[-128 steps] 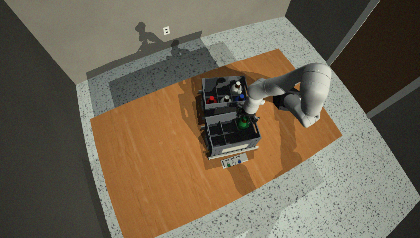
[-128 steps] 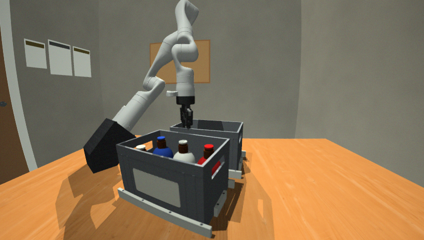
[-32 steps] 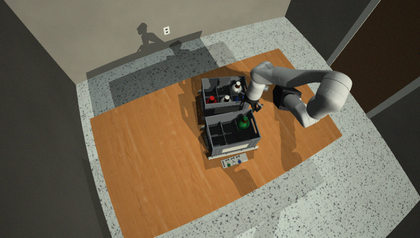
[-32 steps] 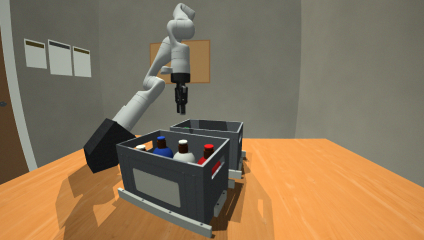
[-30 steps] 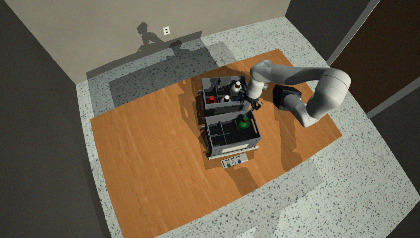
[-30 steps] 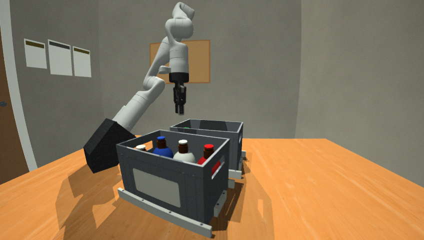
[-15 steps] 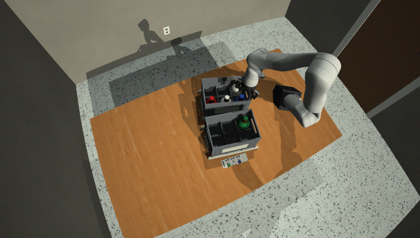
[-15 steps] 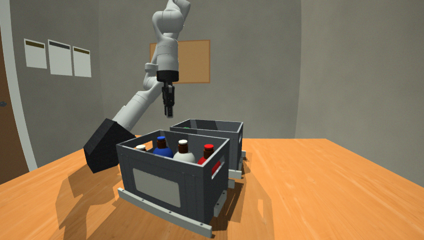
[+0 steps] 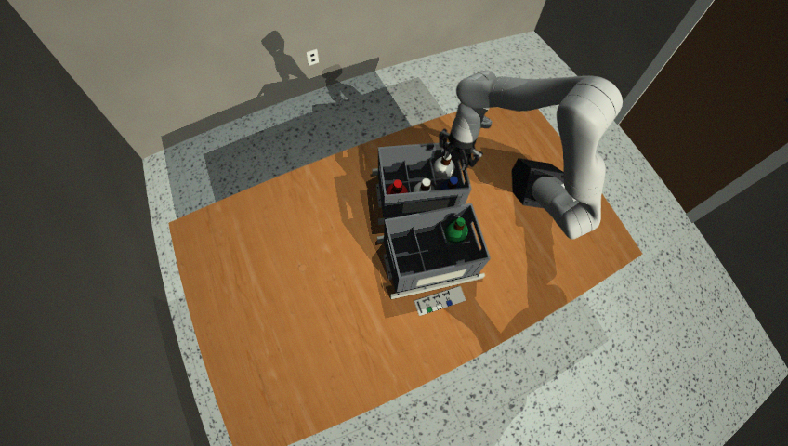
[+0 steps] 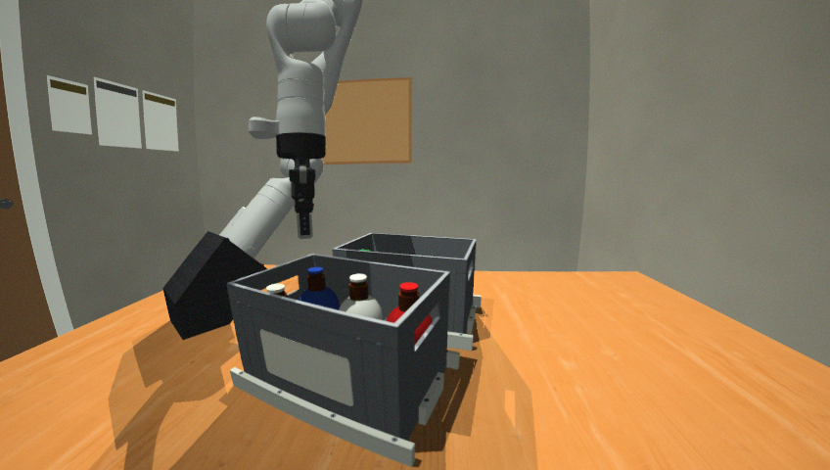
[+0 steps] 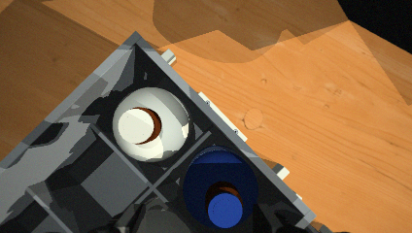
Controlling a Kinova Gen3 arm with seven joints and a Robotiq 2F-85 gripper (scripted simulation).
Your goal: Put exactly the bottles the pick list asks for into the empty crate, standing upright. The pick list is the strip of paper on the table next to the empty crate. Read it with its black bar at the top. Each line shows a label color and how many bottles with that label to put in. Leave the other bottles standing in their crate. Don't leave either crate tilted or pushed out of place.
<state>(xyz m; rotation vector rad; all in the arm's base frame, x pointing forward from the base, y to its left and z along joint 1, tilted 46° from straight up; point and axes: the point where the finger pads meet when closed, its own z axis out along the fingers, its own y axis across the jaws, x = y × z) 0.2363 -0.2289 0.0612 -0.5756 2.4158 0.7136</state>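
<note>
The blue bottle is 16 cm below my hand and 2 cm to the left of it. From my hand the other things lie so: red bottle (18 cm ahead, 16 cm below, 1 cm to the right); green bottle (16 cm to the left, 16 cm below, 3 cm ahead); pick list (34 cm to the left, 24 cm below, 14 cm ahead).
</note>
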